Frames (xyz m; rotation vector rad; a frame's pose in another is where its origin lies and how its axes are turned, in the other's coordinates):
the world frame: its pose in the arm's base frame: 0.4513 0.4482 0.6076 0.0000 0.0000 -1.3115
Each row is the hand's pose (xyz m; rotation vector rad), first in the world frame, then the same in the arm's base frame.
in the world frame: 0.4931 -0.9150 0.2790 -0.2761 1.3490 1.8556
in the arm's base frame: -0.3067 -0.2630 0.8866 0.5189 1.0637 0.7299
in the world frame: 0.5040 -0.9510 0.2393 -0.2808 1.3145 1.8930
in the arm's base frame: -0.3387 -0.2828 0.8469 0.4957 1.0387 0.7579
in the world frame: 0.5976 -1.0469 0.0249 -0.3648 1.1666 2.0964
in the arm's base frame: -0.4074 -0.3978 0.6325 0.3534 0.9602 0.9283
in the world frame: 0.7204 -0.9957 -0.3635 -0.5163 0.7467 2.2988
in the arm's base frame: -0.3264 -0.5034 0.2441 0.0378 0.7441 1.0648
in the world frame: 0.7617 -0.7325 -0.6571 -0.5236 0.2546 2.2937
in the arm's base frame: -0.0614 -0.4759 -0.0495 -0.2143 0.4299 1.0139
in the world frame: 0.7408 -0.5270 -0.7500 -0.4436 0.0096 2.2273
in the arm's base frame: 0.1319 -0.4030 -0.1424 -0.2880 0.2317 0.9343
